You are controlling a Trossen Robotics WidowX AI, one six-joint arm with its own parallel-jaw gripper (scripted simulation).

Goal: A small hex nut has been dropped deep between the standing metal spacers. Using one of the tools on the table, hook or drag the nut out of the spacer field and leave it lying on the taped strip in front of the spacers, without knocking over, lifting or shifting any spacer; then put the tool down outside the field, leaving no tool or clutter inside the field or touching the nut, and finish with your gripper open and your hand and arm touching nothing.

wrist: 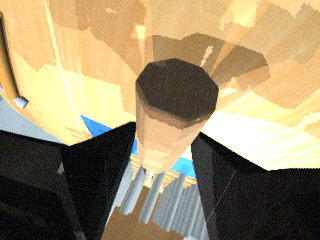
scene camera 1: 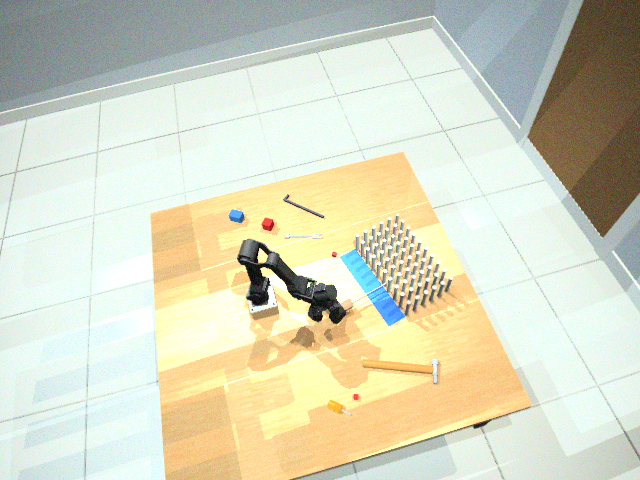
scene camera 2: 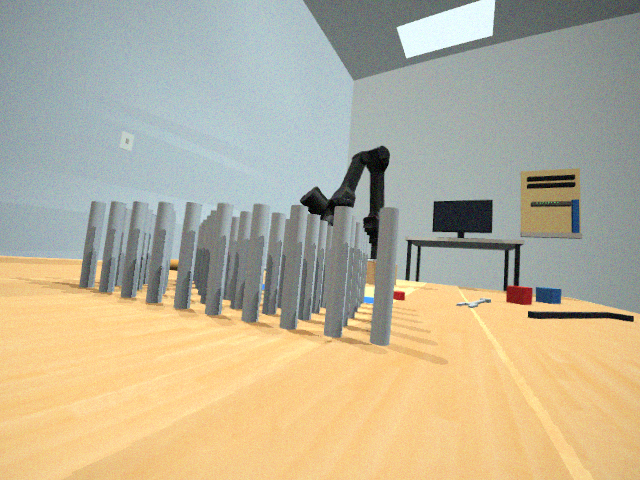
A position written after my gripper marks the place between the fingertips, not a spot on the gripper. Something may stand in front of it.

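There is a wooden-handled screwdriver (wrist: 174, 99) here, and it is my gripper (wrist: 164, 132) that carries it.
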